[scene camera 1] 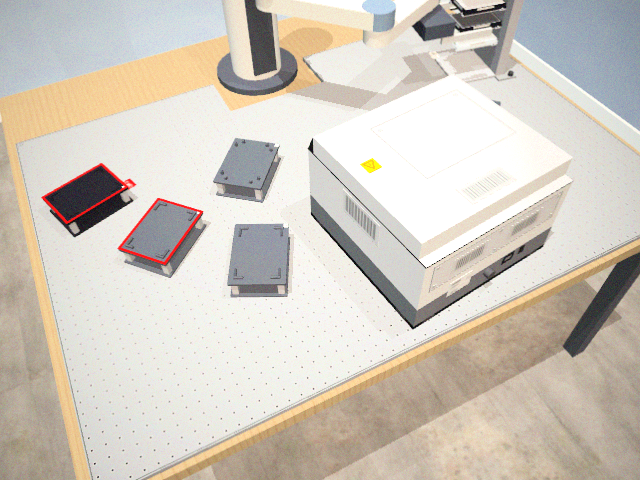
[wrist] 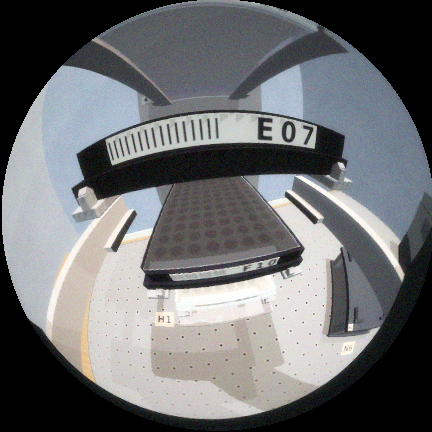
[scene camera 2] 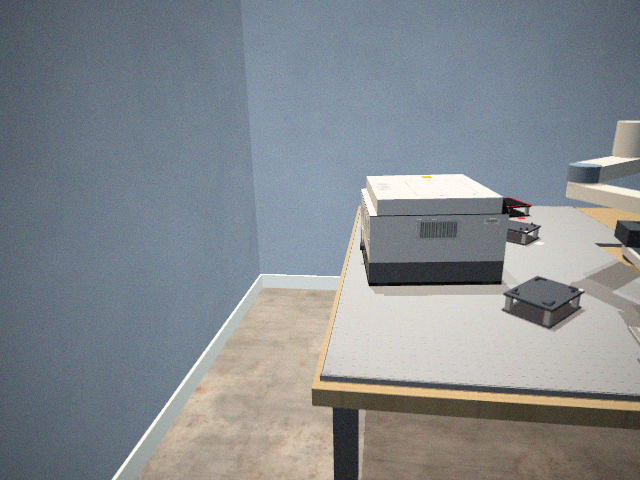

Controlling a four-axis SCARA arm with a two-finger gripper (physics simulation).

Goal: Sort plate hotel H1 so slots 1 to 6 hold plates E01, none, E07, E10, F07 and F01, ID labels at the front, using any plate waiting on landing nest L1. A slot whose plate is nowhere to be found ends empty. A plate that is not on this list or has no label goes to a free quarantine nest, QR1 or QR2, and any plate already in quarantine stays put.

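Places are measured from the arm's base along level axes (x up, y right, z ahead), in centimetres.
Pixels of known places: gripper, fingertip midpoint: (scene camera 1: 476,16) (wrist: 210,191); arm's base at its link origin: (scene camera 1: 257,71).
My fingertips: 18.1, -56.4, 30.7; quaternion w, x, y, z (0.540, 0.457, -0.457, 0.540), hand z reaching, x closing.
For each thing: its top centre in the pictures, then the offset to it from my fingertips, as dx, dy, dz. "pt": a spot on its surface instead.
- Plate F10 at its top centre: (wrist: 211,197) (scene camera 1: 475,17) -0.3, +0.4, -0.1
- Plate E07 at its top centre: (wrist: 205,126) +5.0, +0.4, -0.1
- white plate at its top centre: (wrist: 216,241) (scene camera 1: 471,35) -5.6, +0.4, -0.1
- Hotel H1 at a spot on its surface: (scene camera 1: 505,46) pt -6.8, -5.7, +8.1
- large white instrument at its top centre: (scene camera 1: 439,146) (scene camera 2: 425,185) +8.6, +47.8, +48.7
- Nest N6 at its top centre: (wrist: 371,282) (scene camera 2: 544,289) -11.2, +16.5, +21.7
My gripper (wrist: 210,191) is open, its fingers on either side of the F10 plate in the wrist view, with nothing gripped. Plate F10 (wrist: 225,225) is dark with round wells, its label facing front. Plate E07 (wrist: 210,162) is black and sits one level above it, large in the wrist view. A white plate (wrist: 225,296) lies below F10; its label is unreadable. Hotel H1 (scene camera 1: 505,46) stands at the top right in scene camera 1. Two red-rimmed stands, one black (scene camera 1: 85,194) and one grey (scene camera 1: 161,230), are at the left. Which nests are L1, QR1 and QR2 cannot be read.
A large white instrument (scene camera 1: 439,155) (scene camera 2: 436,237) stands on the table. Two plain grey nests (scene camera 1: 248,162) (scene camera 1: 259,255) stand left of it in scene camera 1. Nest N6 (wrist: 362,300) is right of the hotel in the wrist view. The arm's base column (scene camera 1: 253,46) stands at the back.
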